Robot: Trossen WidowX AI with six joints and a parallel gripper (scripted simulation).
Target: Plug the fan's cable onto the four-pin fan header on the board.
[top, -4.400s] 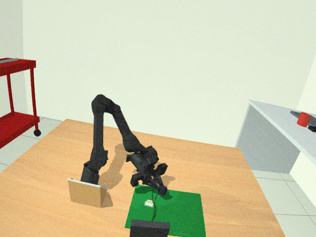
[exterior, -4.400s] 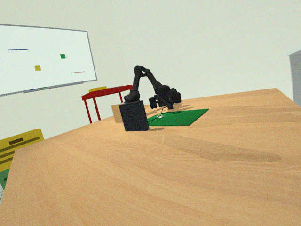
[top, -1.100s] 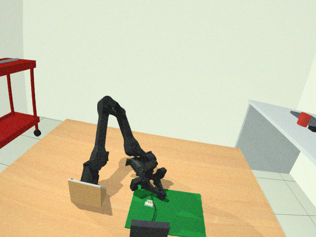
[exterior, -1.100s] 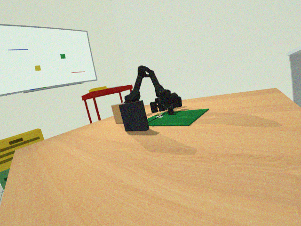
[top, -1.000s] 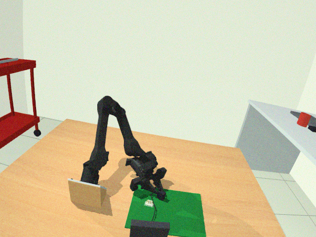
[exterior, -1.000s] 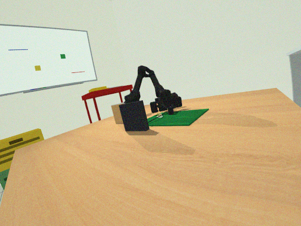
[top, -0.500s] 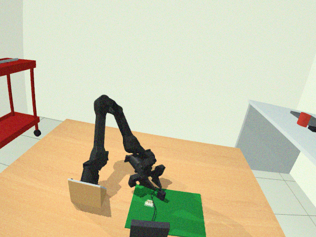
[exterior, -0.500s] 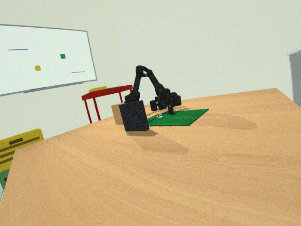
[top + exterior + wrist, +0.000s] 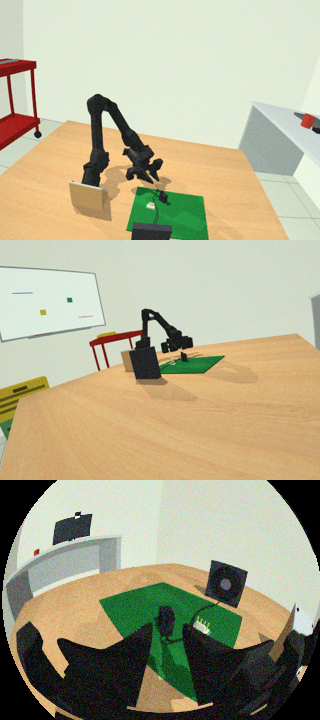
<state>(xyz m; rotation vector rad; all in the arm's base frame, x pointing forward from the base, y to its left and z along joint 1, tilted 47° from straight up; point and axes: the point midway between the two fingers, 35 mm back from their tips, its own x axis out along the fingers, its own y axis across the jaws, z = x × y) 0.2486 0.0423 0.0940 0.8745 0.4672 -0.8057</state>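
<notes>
The dark plug is 40 mm ahead of my gripper tip, 50 mm to the right of it and 40 mm below it. Round my gripper tip: fan: 20 mm behind, 270 mm to the right, 10 mm below; green board: 60 mm ahead, 110 mm to the right, 80 mm below; white four-pin header: 10 mm behind, 90 mm to the right, 60 mm below.
</notes>
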